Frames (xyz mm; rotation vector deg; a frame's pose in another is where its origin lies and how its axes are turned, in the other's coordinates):
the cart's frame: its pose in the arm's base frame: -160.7 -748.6 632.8 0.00 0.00 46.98
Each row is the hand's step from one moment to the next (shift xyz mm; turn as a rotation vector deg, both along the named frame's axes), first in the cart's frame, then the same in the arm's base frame.
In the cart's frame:
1: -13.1 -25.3 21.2 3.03 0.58 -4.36
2: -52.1 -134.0 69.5 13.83 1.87 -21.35
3: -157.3 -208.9 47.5 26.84 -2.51 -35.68
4: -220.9 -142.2 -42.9 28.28 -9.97 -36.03
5: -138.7 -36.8 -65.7 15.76 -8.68 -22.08
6: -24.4 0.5 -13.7 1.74 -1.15 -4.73
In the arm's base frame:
1: 9.6 -26.8 21.2 1.64 2.61 -4.36
2: 62.4 -129.5 69.5 8.07 11.39 -21.35
3: 45.4 -257.5 47.5 20.15 17.91 -35.68
4: -46.7 -258.5 -42.9 26.58 13.87 -36.03
5: -67.7 -126.5 -65.7 17.10 5.60 -22.08
6: -17.0 -17.5 -13.7 2.03 0.49 -4.73

